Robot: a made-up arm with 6 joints.
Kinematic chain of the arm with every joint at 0, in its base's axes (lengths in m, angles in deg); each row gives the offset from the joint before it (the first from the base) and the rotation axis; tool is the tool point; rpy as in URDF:
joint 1: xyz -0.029 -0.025 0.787 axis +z
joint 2: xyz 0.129 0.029 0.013 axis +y
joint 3: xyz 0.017 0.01 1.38 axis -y
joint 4: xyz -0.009 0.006 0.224 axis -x
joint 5: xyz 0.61 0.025 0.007 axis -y
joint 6: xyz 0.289 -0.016 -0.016 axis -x
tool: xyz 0.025 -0.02 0.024 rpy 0 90 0
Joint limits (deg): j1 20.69..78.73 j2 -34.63..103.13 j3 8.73..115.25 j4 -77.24..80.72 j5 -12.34..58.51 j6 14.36..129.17
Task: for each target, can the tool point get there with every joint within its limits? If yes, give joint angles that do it. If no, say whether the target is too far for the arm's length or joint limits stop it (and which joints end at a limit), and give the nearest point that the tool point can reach.
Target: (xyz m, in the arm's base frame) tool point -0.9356 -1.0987 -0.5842
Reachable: no: joint limits stop it (at a limit: joint 2, joint 3, joint 5) | nearest point -1.0269 -1.2068 1.8841 | short by 2.472 m
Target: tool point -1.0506 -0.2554 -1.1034
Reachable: no: joint limits stop it (at a limit: joint 1, joint 2, joint 3, joint 5, joint 6) | nearest point 0.1940 1.5065 -0.4430 | short by 2.256 m
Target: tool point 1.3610 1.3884 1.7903
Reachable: yes | joints 40.17 40.95 17.70 45.80 29.39 63.24
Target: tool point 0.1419 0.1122 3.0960
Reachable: yes | joints 65.32 0.31 61.65 -40.44 41.98 35.57
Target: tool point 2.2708 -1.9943 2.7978
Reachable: no: too far | nearest point 1.3041 0.2324 2.6207 | short by 2.434 m
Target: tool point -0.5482 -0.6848 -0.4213
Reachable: no: joint limits stop it (at a limit: joint 1, joint 2, joint 3, joint 5, joint 6) | nearest point 1.4014 0.5450 -0.4425 | short by 2.305 m
